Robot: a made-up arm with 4 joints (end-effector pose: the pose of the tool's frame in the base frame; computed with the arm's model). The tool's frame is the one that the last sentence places. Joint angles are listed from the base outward.
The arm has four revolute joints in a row. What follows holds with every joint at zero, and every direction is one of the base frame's. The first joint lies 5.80 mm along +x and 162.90 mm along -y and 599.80 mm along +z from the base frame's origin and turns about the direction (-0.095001, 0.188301, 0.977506), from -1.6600 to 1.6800 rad. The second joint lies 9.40 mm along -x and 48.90 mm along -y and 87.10 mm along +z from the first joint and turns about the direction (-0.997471, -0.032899, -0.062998), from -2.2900 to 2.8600 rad. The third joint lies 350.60 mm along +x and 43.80 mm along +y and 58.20 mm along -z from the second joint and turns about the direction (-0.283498, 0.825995, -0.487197), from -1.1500 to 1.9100 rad. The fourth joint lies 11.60 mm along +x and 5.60 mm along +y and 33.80 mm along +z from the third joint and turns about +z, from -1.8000 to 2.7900 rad. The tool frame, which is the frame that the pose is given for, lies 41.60 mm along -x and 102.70 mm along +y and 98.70 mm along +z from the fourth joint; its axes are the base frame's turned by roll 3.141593, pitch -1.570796 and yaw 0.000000 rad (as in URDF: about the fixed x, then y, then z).
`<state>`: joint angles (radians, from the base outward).
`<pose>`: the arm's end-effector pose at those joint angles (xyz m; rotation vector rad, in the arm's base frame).
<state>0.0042 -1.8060 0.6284 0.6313</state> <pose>0.3661 -0.2810 0.8248 -0.9992 0.5818 -0.7716</pose>
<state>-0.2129 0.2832 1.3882 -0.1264</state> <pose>0.5005 -0.2151 0.6133 1.9388 -0.4434 0.3261</pose>
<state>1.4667 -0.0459 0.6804 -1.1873</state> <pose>0.0184 0.3491 0.5392 1.7881 0.7427 1.6177</pose>
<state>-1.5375 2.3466 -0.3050 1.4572</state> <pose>-0.0203 -0.3776 0.7064 2.9321 0.3021 -0.6155</pose>
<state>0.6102 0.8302 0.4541 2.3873</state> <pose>0.3152 0.0307 0.7440 -1.2213 -1.7217 0.3918</pose>
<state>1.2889 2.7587 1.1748 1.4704</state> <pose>0.1986 0.2076 0.5224 0.5805 1.3385 0.8737</pose>
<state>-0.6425 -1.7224 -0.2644 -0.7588</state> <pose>0.1870 -0.4741 0.8521 -0.7316 2.1243 -0.9881</pose>
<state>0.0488 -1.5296 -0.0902 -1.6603</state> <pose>0.4609 -0.2259 0.7823 2.2720 -2.1229 -0.0042</pose>
